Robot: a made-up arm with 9 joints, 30 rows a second.
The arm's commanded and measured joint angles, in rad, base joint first. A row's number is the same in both.
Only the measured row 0 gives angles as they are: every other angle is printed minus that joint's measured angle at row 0.
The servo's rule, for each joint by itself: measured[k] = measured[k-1] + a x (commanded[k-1-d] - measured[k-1]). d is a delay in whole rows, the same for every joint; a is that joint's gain. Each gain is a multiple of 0.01, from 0.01 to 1. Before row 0 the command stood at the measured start. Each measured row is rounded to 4 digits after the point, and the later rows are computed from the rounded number. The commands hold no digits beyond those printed.
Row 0, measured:
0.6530 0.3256 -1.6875 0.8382 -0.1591 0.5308 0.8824 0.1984 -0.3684
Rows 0 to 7, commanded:
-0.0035 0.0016 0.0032 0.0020 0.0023 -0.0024 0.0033 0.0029 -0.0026
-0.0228 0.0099 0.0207 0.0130 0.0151 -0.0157 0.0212 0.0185 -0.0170
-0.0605 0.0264 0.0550 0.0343 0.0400 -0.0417 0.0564 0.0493 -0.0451
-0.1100 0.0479 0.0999 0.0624 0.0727 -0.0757 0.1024 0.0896 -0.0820
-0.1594 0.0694 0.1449 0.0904 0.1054 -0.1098 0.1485 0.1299 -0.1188
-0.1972 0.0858 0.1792 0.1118 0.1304 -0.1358 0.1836 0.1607 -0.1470
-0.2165 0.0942 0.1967 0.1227 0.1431 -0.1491 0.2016 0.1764 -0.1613
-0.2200 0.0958 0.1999 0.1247 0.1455 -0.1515 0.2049 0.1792 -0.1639
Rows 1 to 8, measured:
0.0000 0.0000 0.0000 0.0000 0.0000 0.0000 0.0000 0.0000 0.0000
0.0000 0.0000 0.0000 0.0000 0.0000 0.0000 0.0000 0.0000 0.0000
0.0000 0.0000 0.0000 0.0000 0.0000 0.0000 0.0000 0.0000 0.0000
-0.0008 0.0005 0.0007 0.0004 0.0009 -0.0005 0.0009 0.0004 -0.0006
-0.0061 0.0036 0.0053 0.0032 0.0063 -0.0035 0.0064 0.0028 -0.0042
-0.0192 0.0111 0.0167 0.0100 0.0191 -0.0111 0.0199 0.0088 -0.0132
-0.0410 0.0232 0.0358 0.0215 0.0395 -0.0240 0.0422 0.0193 -0.0283
-0.0694 0.0384 0.0609 0.0367 0.0645 -0.0412 0.0709 0.0337 -0.0482
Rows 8 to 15, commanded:
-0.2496 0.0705 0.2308 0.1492 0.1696 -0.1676 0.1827 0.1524 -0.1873
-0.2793 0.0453 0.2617 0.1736 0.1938 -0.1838 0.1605 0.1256 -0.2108
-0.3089 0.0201 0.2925 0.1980 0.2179 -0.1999 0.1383 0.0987 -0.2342
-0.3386 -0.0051 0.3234 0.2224 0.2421 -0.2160 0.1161 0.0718 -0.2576
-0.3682 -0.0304 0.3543 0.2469 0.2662 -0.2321 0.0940 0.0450 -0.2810
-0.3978 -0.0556 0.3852 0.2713 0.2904 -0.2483 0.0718 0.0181 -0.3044
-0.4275 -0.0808 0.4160 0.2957 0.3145 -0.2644 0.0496 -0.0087 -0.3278
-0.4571 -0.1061 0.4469 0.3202 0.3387 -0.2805 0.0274 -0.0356 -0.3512
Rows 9 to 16, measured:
-0.1001 0.0540 0.0881 0.0532 0.0895 -0.0601 0.1013 0.0502 -0.0699
-0.1280 0.0673 0.1131 0.0685 0.1099 -0.0779 0.1284 0.0666 -0.0900
-0.1501 0.0767 0.1331 0.0809 0.1234 -0.0926 0.1491 0.0812 -0.1063
-0.1740 0.0747 0.1556 0.0959 0.1410 -0.1076 0.1582 0.0905 -0.1241
-0.1993 0.0650 0.1800 0.1130 0.1611 -0.1228 0.1588 0.0951 -0.1432
-0.2256 0.0502 0.2059 0.1317 0.1827 -0.1382 0.1533 0.0956 -0.1632
-0.2527 0.0320 0.2329 0.1517 0.2053 -0.1538 0.1433 0.0925 -0.1840
-0.2804 0.0114 0.2608 0.1726 0.2284 -0.1695 0.1300 0.0863 -0.2053

